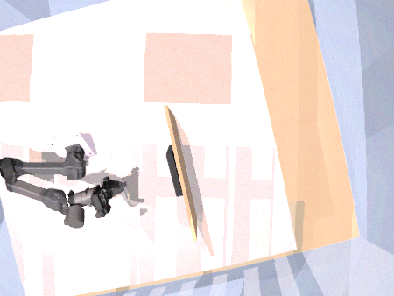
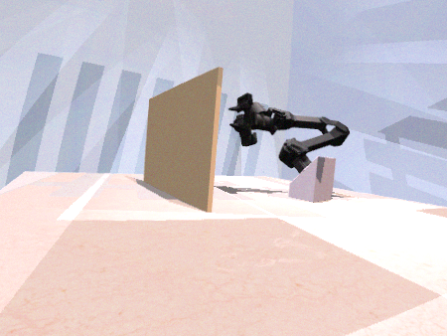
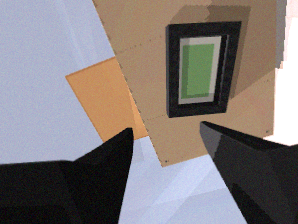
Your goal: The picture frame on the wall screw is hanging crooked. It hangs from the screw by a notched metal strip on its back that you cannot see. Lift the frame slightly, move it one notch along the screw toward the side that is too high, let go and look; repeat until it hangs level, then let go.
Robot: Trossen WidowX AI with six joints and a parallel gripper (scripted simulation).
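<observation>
The picture frame lies 19 cm ahead of my gripper tip and 9 cm below it. The rest, counted from my gripper tip: tan wall panel: 20 cm ahead, 1 cm to the right, 10 cm below.
</observation>
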